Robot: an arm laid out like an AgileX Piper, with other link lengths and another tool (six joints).
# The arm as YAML. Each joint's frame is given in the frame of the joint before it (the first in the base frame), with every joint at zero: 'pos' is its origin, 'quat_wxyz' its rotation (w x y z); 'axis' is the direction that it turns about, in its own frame. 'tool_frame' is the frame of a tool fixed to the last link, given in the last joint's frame.
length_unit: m
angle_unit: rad
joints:
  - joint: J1
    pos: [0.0, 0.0, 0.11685]
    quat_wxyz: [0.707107, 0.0, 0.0, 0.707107]
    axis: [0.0, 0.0, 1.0]
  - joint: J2
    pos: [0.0, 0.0, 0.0]
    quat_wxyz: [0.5, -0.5, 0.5, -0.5]
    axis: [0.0, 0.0, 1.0]
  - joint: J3
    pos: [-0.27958, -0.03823, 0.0]
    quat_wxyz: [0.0, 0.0, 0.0, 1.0]
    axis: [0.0, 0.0, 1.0]
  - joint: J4
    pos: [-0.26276, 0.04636, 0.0]
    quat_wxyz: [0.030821, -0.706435, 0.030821, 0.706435]
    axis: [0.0, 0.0, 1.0]
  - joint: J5
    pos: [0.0, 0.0, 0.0]
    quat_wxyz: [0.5, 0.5, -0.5, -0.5]
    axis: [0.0, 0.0, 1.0]
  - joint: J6
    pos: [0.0, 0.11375, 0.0]
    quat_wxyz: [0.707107, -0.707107, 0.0, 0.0]
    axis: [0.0, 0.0, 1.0]
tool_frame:
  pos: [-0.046, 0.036, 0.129]
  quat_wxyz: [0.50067, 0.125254, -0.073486, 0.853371]
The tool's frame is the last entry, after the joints.
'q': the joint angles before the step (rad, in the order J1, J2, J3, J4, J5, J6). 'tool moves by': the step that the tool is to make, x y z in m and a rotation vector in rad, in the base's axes. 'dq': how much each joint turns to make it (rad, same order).
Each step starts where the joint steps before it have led.
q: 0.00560, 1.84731, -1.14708, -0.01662, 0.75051, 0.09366
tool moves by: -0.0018, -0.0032, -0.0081, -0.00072, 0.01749, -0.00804
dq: -0.00876, 0.02342, 0.00017, -0.00091, -0.00609, -0.00010
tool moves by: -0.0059, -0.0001, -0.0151, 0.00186, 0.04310, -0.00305
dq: -0.00161, 0.04421, -0.00032, 0.00209, -0.00078, 0.00017
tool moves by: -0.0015, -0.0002, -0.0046, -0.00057, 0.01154, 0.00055
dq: -0.00013, 0.01355, 0.00006, -0.00081, -0.00207, -0.00014
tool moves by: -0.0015, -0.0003, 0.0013, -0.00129, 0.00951, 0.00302
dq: 0.00021, -0.00004, -0.00491, -0.00115, 0.01443, -0.00229
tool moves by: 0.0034, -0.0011, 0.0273, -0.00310, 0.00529, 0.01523
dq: -0.00010, -0.03798, -0.05980, 0.00002, 0.10286, -0.01691
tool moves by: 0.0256, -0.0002, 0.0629, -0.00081, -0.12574, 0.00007
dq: -0.00007, -0.10489, -0.10569, 0.00092, 0.08482, -0.00187
